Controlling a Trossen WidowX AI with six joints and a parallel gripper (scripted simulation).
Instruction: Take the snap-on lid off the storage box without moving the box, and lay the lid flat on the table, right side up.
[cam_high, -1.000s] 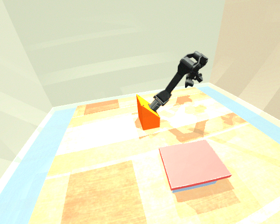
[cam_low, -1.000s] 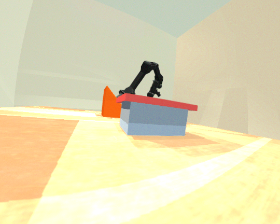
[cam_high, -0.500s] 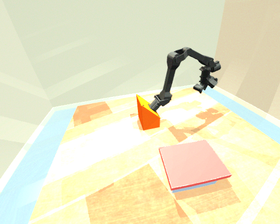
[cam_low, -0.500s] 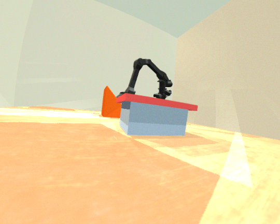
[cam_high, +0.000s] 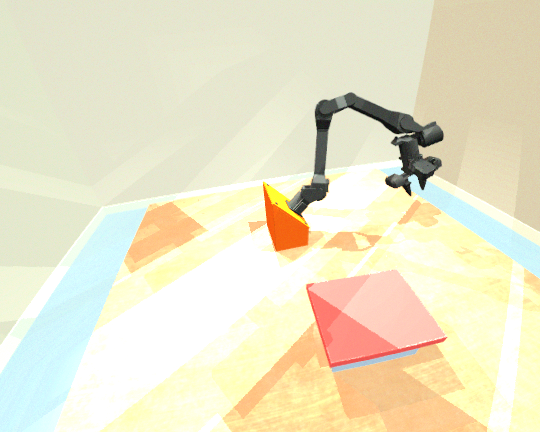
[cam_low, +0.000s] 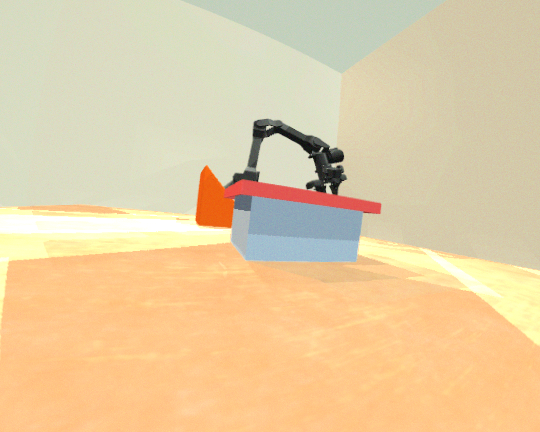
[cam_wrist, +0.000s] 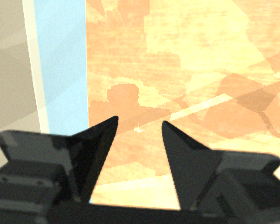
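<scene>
Right now my gripper tip is 38 cm to the left of the red lid, 35 cm short of it and 4 cm above it. The rest, counted from my gripper tip: light blue storage box: 38 cm to the right, 35 cm ahead, 9 cm below.
</scene>
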